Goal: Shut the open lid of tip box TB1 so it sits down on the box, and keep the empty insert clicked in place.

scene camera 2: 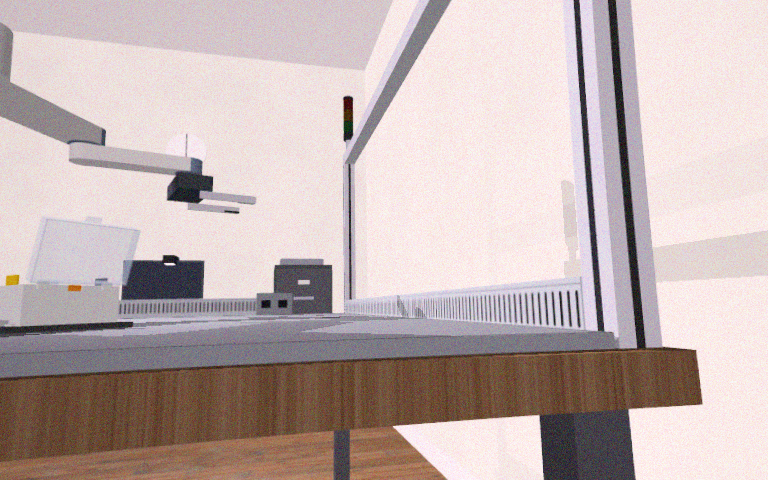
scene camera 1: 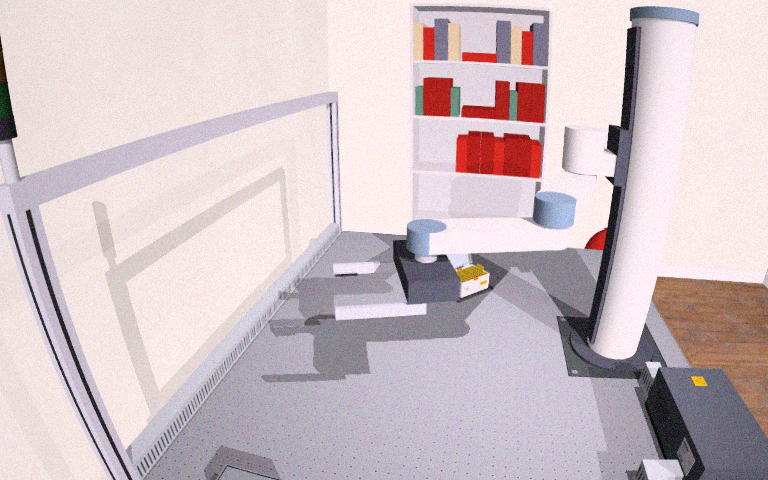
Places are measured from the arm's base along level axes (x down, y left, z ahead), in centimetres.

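Pixels of known places: gripper, fingertip midpoint: [scene camera 2: 246, 205] [scene camera 1: 334, 289]; arm's base, origin of the base link: [scene camera 1: 610, 349].
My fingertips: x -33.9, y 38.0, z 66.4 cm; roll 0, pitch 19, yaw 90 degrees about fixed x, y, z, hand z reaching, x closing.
Note:
Ahead of a thing's pixels: the offset from my fingertips to its top centre. "*": to the spot under its first point.
The tip box TB1 @(dy -66.0, dx +26.0, dz -22.1 cm) [scene camera 1: 474, 286] [scene camera 2: 70, 305] is white and stands beyond the dark gripper body in scene camera 1 and at the left in scene camera 2. Its clear lid @(* dy -71.9, dx +24.9, dz -19.0 cm) [scene camera 1: 459, 260] [scene camera 2: 84, 251] stands open, tilted up from the box; the arm and gripper body partly hide it in scene camera 1. The yellow insert @(dy -66.0, dx +25.1, dz -22.1 cm) [scene camera 1: 471, 273] shows in the top of the box; whether it is clicked in is too small to tell. My gripper [scene camera 1: 335, 290] [scene camera 2: 246, 205] is open, with two white fingers wide apart and empty. It hangs above the table, its fingers pointing away from the box.
A guard frame [scene camera 1: 186, 134] [scene camera 2: 606, 169] runs along one side of the table. The arm column [scene camera 1: 656, 186] stands on the other side, near a dark box @(* dy +4.0, dx +21.1, dz -75.5 cm) [scene camera 1: 707, 418]. Dark and grey units [scene camera 2: 164, 280] [scene camera 2: 303, 288] stand farther back in scene camera 2.

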